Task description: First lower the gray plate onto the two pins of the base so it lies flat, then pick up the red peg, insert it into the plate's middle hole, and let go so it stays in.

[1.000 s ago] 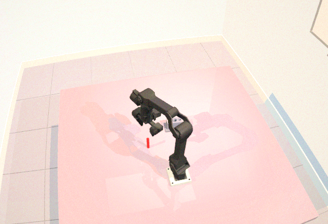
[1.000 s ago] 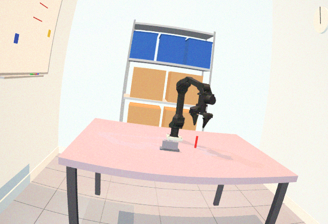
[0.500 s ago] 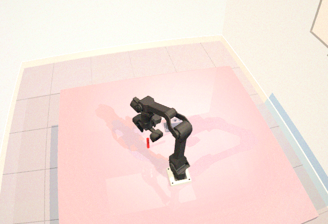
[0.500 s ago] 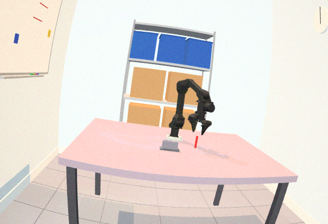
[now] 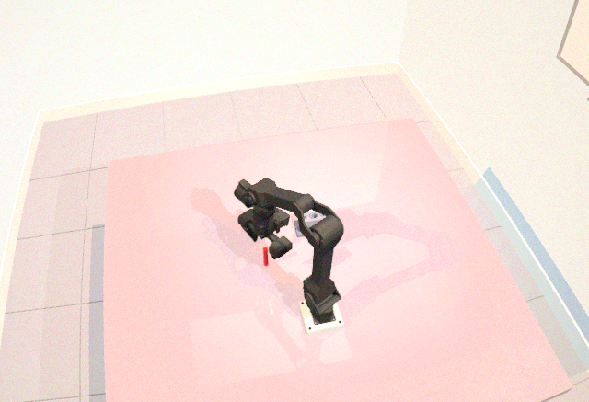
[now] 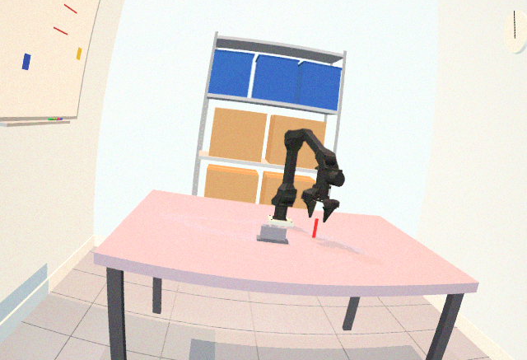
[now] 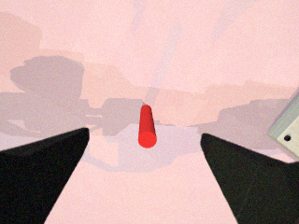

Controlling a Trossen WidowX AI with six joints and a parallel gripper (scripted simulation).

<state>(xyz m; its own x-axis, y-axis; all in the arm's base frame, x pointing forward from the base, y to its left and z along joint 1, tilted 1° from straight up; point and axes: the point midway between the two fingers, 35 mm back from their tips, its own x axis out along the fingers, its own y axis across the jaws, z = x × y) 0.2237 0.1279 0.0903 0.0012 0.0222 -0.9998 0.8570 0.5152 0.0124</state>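
Right now my gripper tip is 30 mm above the red peg. Also, from my gripper tip: flat gray base (180 mm to the right, 120 mm ahead, 70 mm below); then gray plate (180 mm to the right, 120 mm ahead, 30 mm below).
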